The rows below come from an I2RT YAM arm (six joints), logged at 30 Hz.
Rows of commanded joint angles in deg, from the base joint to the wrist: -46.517, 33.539, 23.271, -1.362, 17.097, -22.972; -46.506, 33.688, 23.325, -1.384, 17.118, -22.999; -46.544, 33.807, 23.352, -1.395, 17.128, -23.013; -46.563, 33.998, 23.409, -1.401, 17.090, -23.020; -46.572, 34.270, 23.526, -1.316, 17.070, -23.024; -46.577, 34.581, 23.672, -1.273, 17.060, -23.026; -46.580, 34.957, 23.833, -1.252, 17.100, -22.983; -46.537, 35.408, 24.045, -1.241, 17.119, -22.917; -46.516, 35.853, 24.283, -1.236, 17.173, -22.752; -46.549, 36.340, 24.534, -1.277, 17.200, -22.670; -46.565, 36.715, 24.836, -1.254, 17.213, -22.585; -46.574, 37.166, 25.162, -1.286, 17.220, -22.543; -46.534, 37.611, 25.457, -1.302, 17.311, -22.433
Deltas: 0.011, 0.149, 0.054, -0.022, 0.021, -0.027; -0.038, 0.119, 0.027, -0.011, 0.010, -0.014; -0.019, 0.191, 0.057, -0.006, -0.038, -0.007; -0.009, 0.272, 0.117, 0.085, -0.020, -0.004; -0.005, 0.311, 0.146, 0.043, -0.010, -0.002; -0.003, 0.376, 0.161, 0.021, 0.040, 0.043; 0.043, 0.451, 0.212, 0.011, 0.019, 0.066; 0.021, 0.445, 0.238, 0.005, 0.054, 0.165; -0.033, 0.487, 0.251, -0.041, 0.027, 0.082; -0.016, 0.375, 0.302, 0.023, 0.013, 0.085; -0.009, 0.451, 0.326, -0.032, 0.007, 0.042; 0.040, 0.445, 0.295, -0.016, 0.091, 0.110
